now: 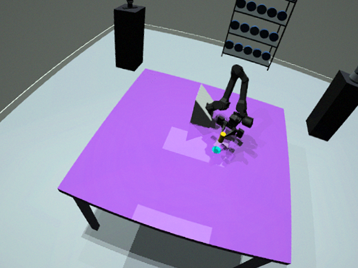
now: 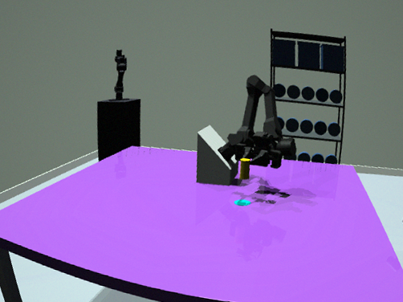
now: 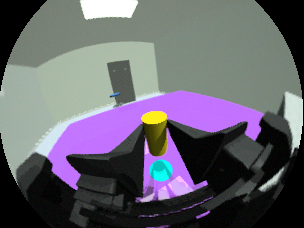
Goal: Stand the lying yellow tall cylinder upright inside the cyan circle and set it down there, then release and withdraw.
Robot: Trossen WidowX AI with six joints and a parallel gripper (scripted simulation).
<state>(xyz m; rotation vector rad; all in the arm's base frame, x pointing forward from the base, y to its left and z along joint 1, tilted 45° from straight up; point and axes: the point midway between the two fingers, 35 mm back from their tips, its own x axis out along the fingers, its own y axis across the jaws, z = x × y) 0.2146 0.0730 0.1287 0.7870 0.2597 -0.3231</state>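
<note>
Now: gripper tip 15 cm above the cyan circle. The rest, counted from my gripper tip: yellow tall cylinder (2 cm below).
</note>
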